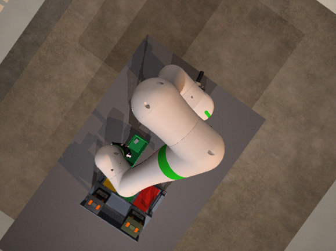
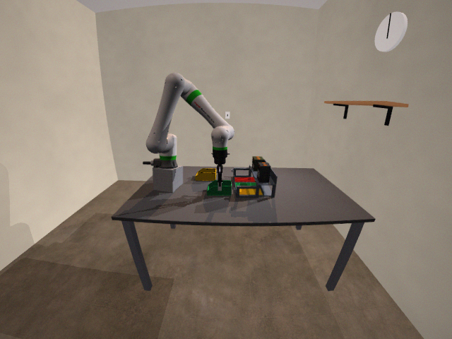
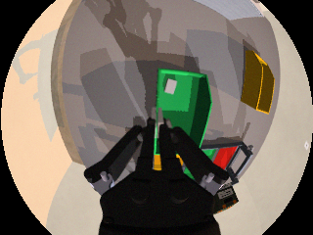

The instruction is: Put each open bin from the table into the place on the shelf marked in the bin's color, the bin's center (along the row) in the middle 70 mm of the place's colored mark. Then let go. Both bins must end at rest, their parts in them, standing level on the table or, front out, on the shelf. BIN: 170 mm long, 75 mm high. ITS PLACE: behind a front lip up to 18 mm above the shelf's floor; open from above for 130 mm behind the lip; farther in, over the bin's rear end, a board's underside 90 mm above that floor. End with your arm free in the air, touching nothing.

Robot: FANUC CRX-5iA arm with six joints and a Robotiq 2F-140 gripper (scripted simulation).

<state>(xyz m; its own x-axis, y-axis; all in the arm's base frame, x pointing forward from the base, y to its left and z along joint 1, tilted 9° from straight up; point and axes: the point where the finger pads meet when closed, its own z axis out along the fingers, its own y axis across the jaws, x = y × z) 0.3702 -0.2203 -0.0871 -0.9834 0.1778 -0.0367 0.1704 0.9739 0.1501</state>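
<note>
Now: hand 50 mm to the right of the green bin and 40 mm above it. The rest, counted from my hand: yellow-marked place (220 mm ahead, 10 mm to the left, 70 mm below); then red mark (260 mm ahead, 230 mm to the left, 70 mm below); then yellow bin (70 mm behind, 320 mm to the left, 40 mm below).
</note>
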